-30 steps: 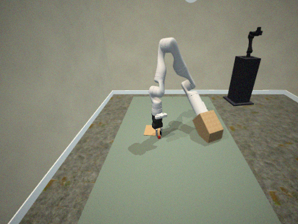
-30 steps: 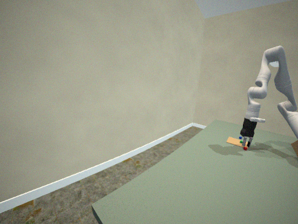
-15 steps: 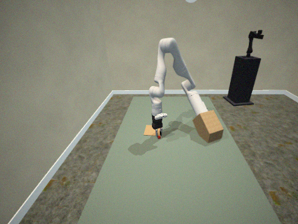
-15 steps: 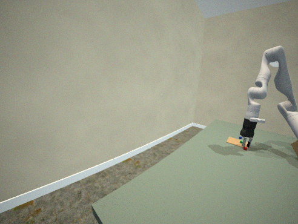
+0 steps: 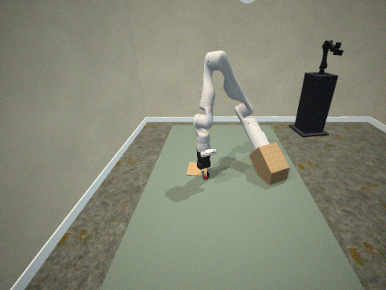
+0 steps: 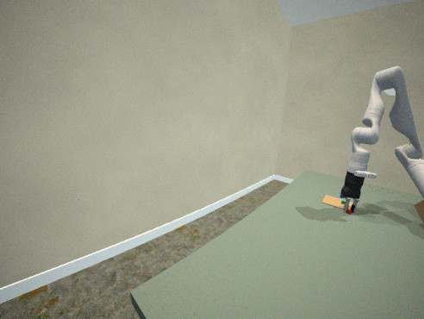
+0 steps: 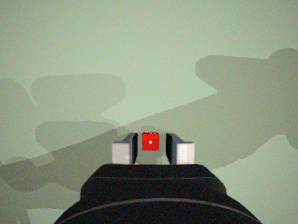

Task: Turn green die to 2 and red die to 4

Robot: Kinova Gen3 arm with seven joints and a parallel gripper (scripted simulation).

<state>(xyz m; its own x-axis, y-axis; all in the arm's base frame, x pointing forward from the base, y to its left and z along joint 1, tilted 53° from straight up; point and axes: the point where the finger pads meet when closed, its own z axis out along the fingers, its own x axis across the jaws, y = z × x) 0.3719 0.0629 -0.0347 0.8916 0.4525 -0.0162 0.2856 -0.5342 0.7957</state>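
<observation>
The red die lies 2 cm below my hand. Round my hand: tan mat: 3 cm ahead, 10 cm to the right, 2 cm below; then blue die: 1 cm behind, 22 cm to the right, 2 cm below; then green die: 1 cm ahead, 10 cm to the right, 1 cm below.
</observation>
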